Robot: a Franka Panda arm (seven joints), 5 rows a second.
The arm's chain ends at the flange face. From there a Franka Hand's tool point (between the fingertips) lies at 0.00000 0.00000 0.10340 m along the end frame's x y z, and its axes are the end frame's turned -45 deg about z.
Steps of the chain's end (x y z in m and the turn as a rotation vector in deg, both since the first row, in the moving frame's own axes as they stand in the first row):
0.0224, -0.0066, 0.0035, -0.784, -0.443, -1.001
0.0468, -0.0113, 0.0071, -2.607, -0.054, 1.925
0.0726, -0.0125, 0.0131, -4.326, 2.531, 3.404
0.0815, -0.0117, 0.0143, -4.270, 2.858, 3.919
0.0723, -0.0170, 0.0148, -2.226, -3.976, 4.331
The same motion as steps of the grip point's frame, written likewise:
0.0189, 0.0116, 0.0035, -0.241, -0.868, -1.001
0.0376, 0.0283, 0.0070, -1.805, -1.882, 1.925
0.0576, 0.0512, 0.0127, -4.849, -1.269, 3.404
0.0638, 0.0584, 0.0139, -5.040, -0.998, 3.919
0.0553, 0.0366, 0.0145, 1.237, -4.385, 4.331

